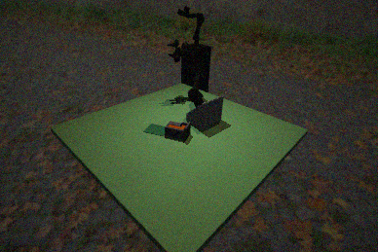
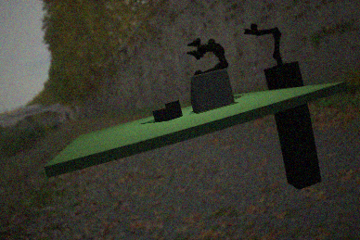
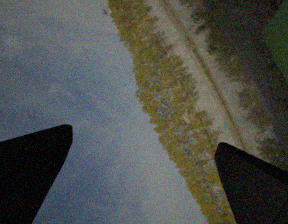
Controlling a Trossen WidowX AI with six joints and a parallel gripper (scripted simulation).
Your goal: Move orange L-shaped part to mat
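Right now the orange L-shaped part is 56 cm to the left of my gripper tip, 39 cm below it and 28 cm ahead of it.
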